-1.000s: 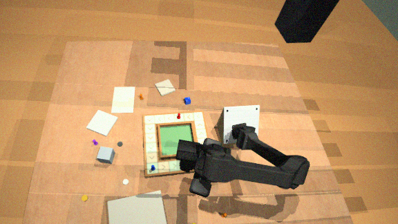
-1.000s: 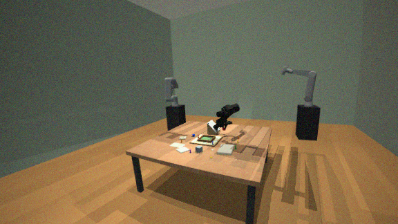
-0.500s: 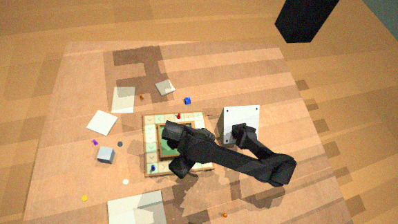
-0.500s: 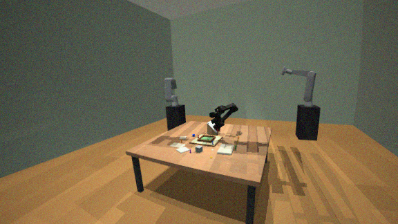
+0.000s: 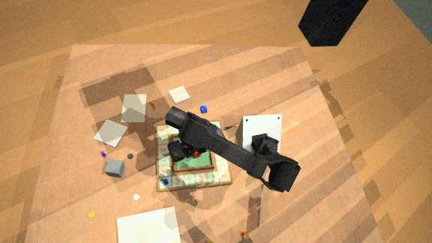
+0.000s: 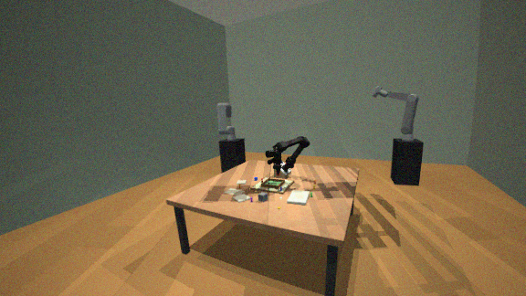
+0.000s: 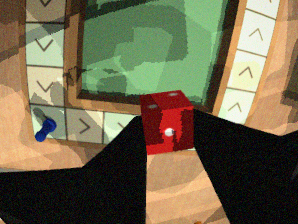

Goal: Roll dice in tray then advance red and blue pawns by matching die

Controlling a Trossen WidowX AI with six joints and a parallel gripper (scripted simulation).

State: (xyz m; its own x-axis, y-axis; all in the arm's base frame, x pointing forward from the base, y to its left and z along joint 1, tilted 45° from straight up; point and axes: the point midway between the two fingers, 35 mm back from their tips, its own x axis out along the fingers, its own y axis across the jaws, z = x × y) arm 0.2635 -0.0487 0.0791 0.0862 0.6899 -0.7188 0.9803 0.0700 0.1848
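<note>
Now: gripper tip 25 cm to the left of the blue die, 9 cm past it and 9 cm above it. The rest, counted from my gripper tip: red pawn: 16 cm to the right, 8 cm below, 3 cm behind; blue pawn: 12 cm ahead, 8 cm below, 6 cm to the left; red die: right at my gripper tip.
</note>
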